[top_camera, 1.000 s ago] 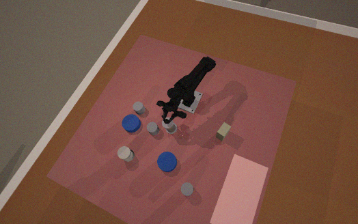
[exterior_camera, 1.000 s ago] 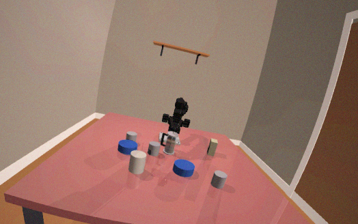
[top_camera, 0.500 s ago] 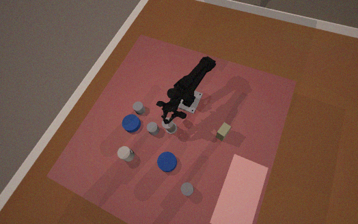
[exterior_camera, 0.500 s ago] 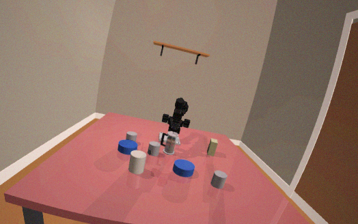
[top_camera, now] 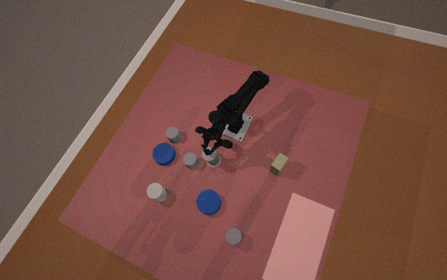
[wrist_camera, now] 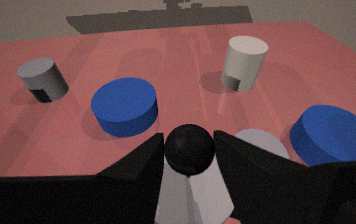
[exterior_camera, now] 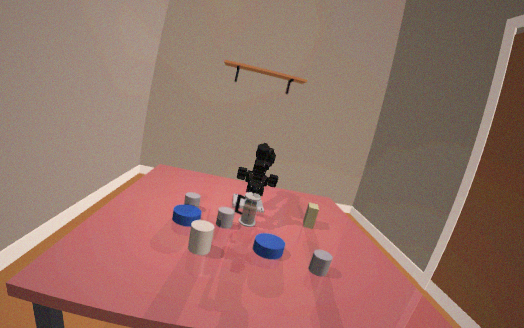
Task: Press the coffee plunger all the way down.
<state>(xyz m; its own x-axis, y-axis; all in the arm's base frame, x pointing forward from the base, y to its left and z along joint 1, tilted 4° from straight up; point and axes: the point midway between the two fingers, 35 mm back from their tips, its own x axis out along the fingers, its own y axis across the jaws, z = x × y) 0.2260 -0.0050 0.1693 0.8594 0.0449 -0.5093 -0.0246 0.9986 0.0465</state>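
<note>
Now: the coffee press 20 mm behind my gripper tip, 20 mm to the right of it and 90 mm below it. From my gripper tip the other things lie so: beige block (160 mm behind, 310 mm to the left, 120 mm below); then pale cylinder (280 mm ahead, 140 mm to the right, 130 mm below).
</note>
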